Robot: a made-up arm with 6 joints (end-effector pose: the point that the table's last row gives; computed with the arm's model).
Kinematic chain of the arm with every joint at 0, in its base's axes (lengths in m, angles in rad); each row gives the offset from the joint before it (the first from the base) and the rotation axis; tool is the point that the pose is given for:
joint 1: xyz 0 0 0.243 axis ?
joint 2: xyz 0 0 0 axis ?
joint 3: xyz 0 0 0.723 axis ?
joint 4: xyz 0 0 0 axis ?
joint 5: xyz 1.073 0 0 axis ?
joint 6: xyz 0 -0.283 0 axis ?
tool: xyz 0 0 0
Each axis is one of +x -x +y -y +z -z.
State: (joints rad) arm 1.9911 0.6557 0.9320 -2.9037 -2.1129 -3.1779
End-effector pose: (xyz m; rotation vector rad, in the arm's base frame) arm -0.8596 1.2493 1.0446 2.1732 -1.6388 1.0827
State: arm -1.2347 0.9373 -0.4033 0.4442 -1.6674 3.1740
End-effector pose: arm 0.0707 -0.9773 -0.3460 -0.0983 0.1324 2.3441
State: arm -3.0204 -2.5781 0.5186 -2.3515 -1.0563 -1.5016
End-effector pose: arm 1.4625 -0.0225 -0.1192 0.6321 0.4398 -0.8501
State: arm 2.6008 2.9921 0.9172 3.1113 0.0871 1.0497
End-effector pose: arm 0.1999 -0.4500 -1.4156 -0.6548 1.0958 0.0313
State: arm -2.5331 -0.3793 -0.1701 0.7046 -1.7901 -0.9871
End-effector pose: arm -0.7336 -0.2483 1.3168 -1.2302 0.0181 2.1044
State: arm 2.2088 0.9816 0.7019 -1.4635 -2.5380 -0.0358
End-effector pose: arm -0.9016 1.2669 0.0781 1.3100 -1.4467 -0.9000
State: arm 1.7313 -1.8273 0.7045 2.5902 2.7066 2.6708
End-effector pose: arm 0.0280 -1.6810 0.5525 -0.2129 0.1631 1.9485
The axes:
joint 1: +z
joint 2: +y
joint 3: -y
joint 4: -x
joint 5: -y
joint 6: -x

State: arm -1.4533 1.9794 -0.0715 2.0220 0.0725 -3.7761
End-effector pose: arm 0.1687 -0.3766 -1.1136 -1.8884 -0.4237 1.9143
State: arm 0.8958 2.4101 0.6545 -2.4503 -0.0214 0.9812
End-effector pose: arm -0.1025 0.2209 -1.3166 0.3329 1.5971 -0.5747
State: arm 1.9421 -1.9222 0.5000 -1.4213 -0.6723 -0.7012
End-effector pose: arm 0.5115 -1.1976 0.9117 -0.9252 0.0811 -2.0863
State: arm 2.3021 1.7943 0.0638 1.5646 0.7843 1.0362
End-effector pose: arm -0.5422 0.6069 -1.0216 0.3812 1.1588 -1.7068
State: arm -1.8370 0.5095 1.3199 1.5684 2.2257 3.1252
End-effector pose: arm -0.2340 -0.8557 1.8467 0.8214 0.5182 0.0013
